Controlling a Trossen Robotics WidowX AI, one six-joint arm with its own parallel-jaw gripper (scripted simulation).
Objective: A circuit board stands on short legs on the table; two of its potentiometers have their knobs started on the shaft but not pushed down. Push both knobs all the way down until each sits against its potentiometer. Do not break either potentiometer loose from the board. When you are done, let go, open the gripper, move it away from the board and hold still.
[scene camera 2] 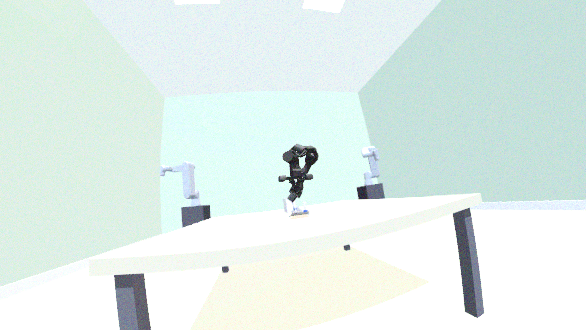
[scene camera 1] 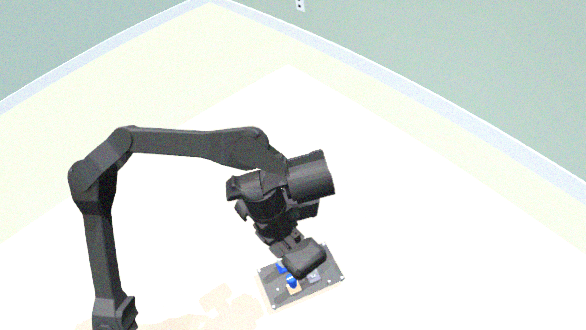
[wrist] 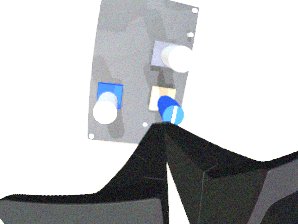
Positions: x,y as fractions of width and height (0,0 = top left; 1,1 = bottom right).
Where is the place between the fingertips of my gripper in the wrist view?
At 0.54,0.58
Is my gripper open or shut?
Shut.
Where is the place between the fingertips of my gripper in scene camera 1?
At 0.49,0.77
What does my gripper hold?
Nothing.
